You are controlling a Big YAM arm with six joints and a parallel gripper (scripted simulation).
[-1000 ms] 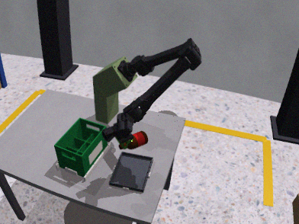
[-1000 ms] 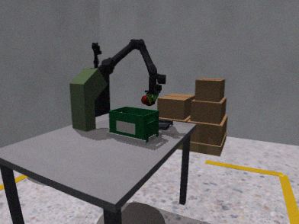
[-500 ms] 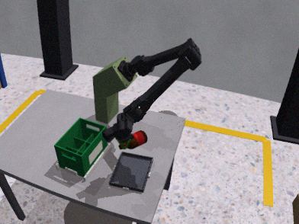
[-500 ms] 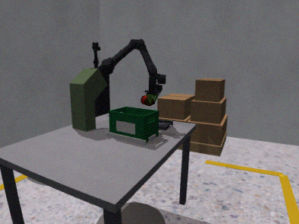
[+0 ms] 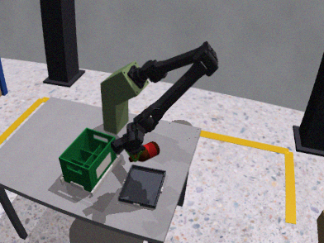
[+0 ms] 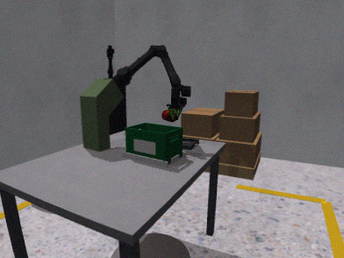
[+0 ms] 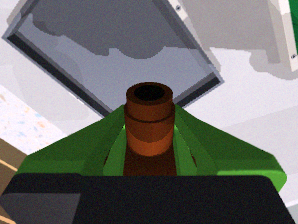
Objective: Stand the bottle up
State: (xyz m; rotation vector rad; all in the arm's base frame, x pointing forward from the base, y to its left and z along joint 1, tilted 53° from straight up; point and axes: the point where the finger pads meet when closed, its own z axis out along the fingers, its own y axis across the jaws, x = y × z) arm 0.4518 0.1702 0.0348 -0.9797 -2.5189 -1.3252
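My gripper is now 4 cm past the brown bottle and 3 cm to the right of it. From my hand the other things lie so: green crate: 26 cm to the right, 11 cm below, 2 cm behind; dark tray: 18 cm below, 5 cm to the left.
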